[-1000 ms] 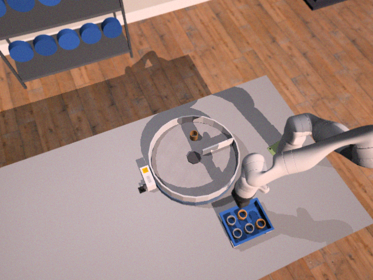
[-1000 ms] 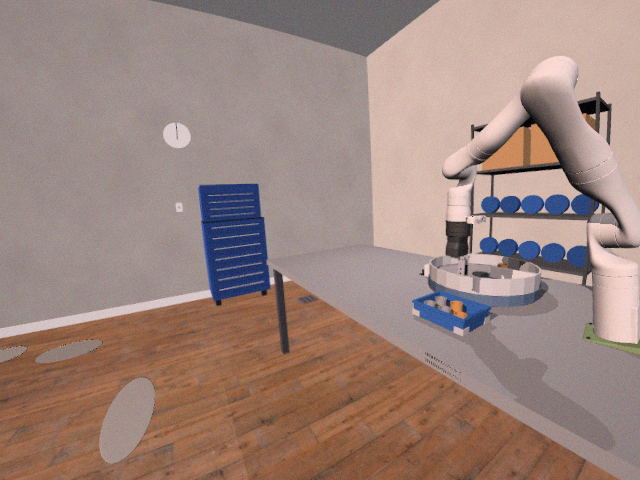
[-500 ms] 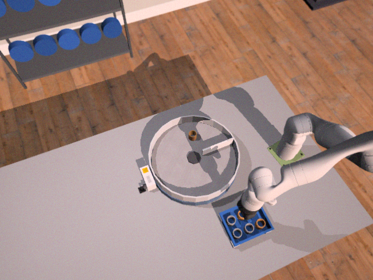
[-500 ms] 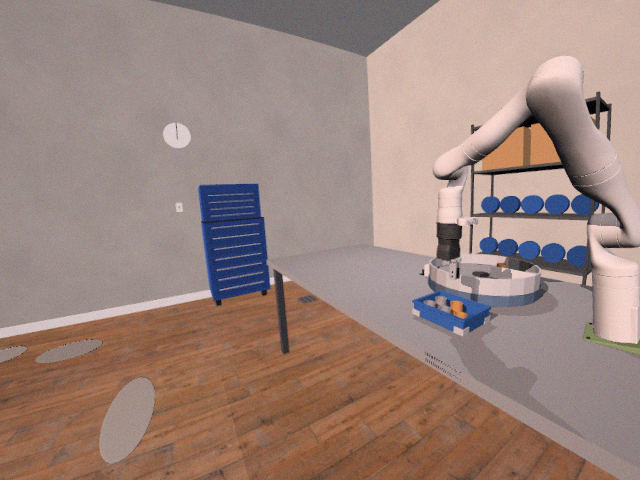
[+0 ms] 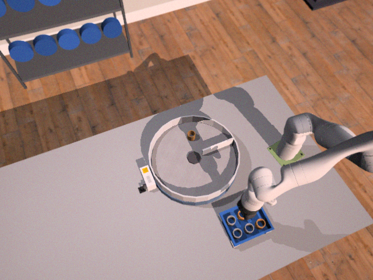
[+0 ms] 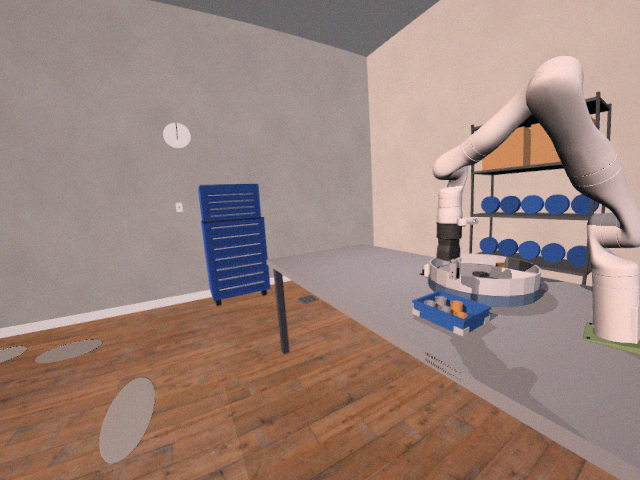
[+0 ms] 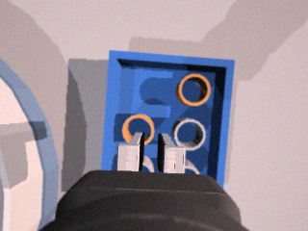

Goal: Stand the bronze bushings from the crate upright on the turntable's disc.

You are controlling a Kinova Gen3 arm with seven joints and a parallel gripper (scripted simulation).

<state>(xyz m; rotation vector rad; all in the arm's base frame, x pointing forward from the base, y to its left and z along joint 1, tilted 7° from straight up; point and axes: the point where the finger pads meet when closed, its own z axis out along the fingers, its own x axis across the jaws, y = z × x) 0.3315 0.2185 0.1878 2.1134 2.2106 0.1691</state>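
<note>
My hand is 2 cm to the right of the blue crate and 12 cm above it. Round my hand: turntable disc 10 cm ahead, 34 cm to the right, 10 cm below.
</note>
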